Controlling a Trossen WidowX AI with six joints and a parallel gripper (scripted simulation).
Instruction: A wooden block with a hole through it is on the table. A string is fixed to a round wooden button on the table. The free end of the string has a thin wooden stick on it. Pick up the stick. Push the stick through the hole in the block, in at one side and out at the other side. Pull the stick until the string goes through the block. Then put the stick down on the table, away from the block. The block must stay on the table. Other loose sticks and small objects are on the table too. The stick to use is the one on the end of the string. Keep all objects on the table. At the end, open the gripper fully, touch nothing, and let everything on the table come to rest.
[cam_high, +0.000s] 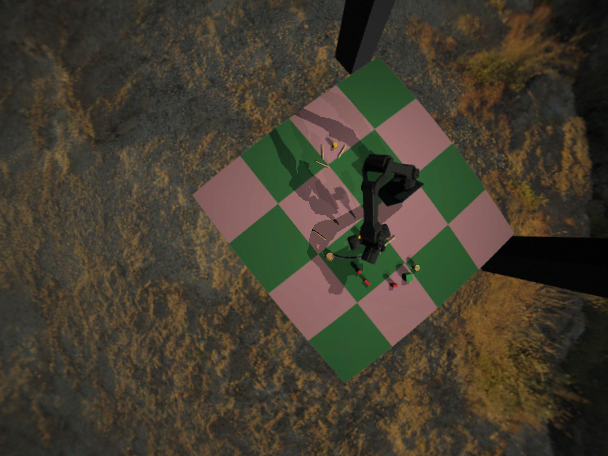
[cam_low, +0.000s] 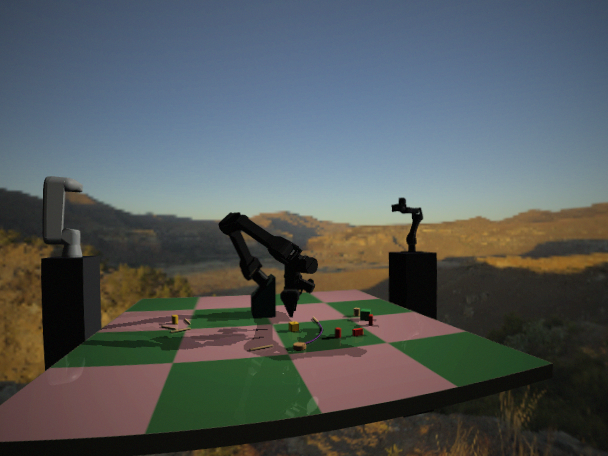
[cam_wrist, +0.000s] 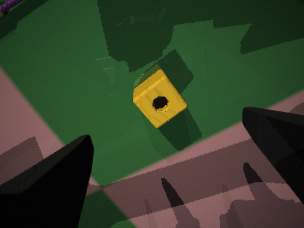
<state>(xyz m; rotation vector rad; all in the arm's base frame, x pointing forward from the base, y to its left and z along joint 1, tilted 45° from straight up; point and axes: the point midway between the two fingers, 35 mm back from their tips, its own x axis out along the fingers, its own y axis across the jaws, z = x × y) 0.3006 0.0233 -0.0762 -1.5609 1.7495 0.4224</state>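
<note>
My gripper tip is 5 cm above the yellow wooden block. Also, from my gripper tip: stick 11 cm to the left, 9 cm behind, 6 cm below; then red cylinder 13 cm to the left, 11 cm ahead, 5 cm below; then round wooden button 19 cm ahead, 5 cm below, 1 cm to the right.
</note>
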